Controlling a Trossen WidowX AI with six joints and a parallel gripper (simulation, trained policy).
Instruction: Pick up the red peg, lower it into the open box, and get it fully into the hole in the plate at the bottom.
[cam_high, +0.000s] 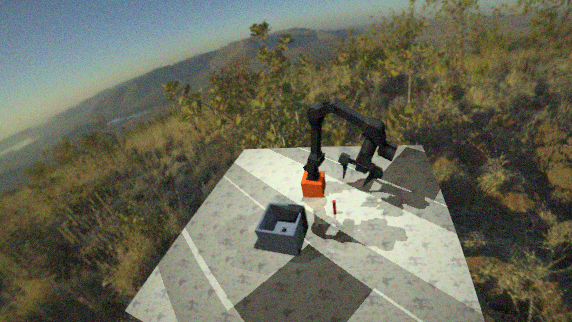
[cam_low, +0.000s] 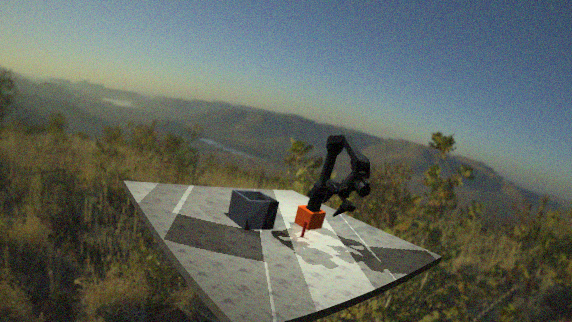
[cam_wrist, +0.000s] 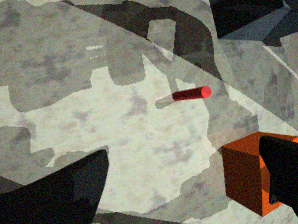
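My gripper tip is now 4 cm short of the red peg, 8 cm to the left of it and 13 cm above it. The rest, counted from my gripper tip: plate 23 cm ahead, 25 cm to the right, 12 cm below.
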